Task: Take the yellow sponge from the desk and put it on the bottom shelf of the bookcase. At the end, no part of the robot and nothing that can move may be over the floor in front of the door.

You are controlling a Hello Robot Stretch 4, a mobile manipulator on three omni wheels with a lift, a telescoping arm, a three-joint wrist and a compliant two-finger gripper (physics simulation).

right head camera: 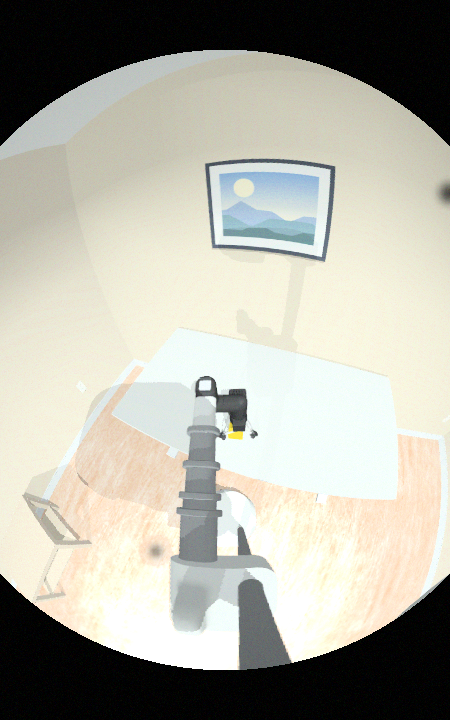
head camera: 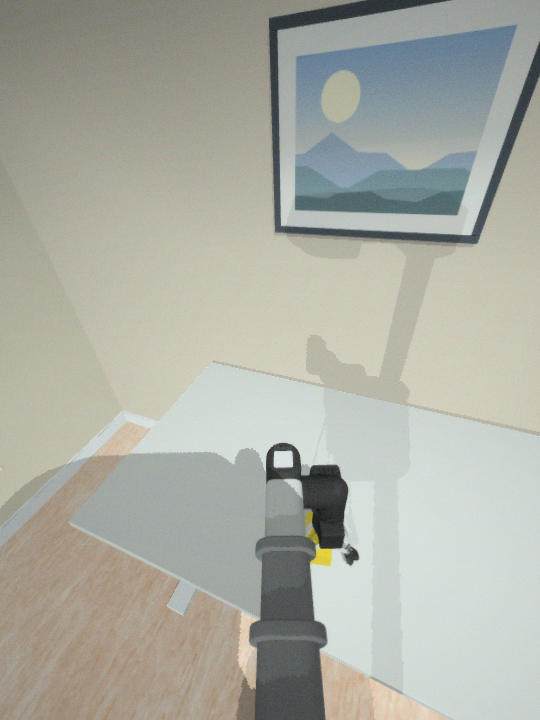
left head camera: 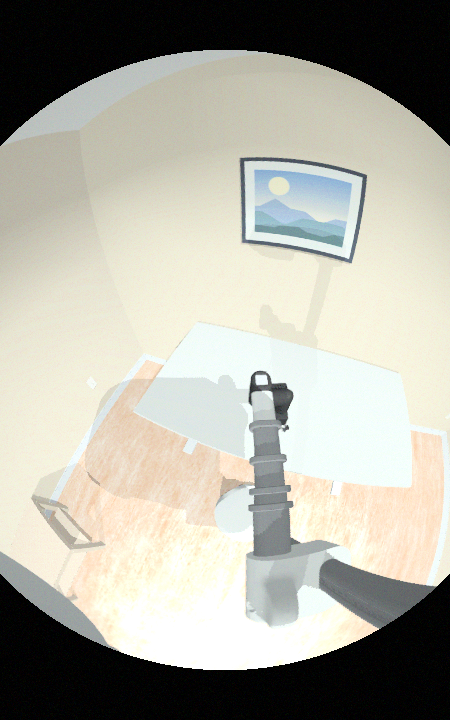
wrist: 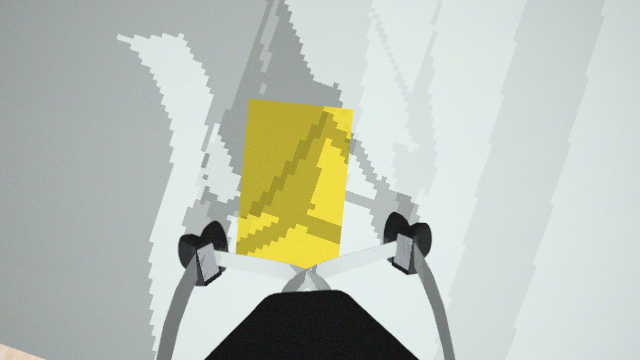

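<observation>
The gripper (head camera: pixel 321 559) appears again in the wrist view (wrist: pixel 306 237). A yellow sponge (wrist: pixel 295 164) is visible. A white desk (head camera: pixel 434 609) can be found in the wrist view (wrist: pixel 505 134), in the left head camera view (left head camera: pixel 348 421) and in the right head camera view (right head camera: pixel 323 427). A framed landscape picture (head camera: pixel 400 127) is likewise visible in the left head camera view (left head camera: pixel 305 205) and the right head camera view (right head camera: pixel 278 205).
</observation>
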